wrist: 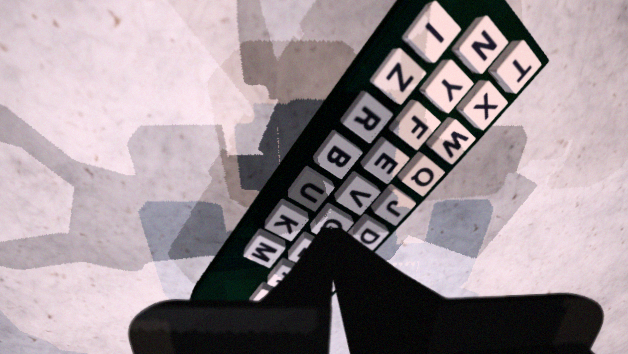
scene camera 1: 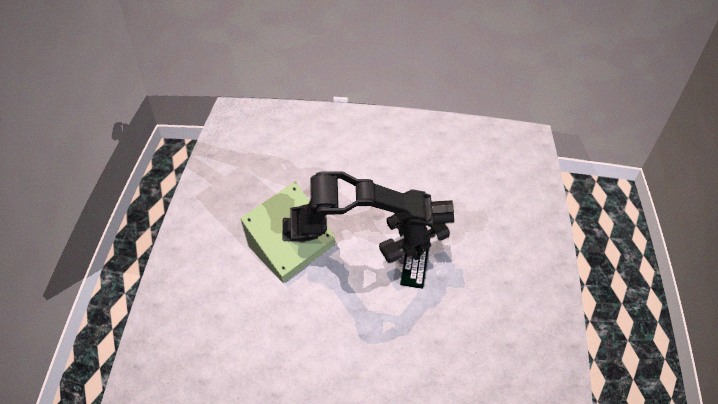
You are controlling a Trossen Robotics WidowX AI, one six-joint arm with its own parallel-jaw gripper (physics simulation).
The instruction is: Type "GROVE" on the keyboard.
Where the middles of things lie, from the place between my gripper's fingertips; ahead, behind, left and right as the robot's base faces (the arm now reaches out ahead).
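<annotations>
My hand: 1 cm above the key (wrist: 330, 216).
</annotations>
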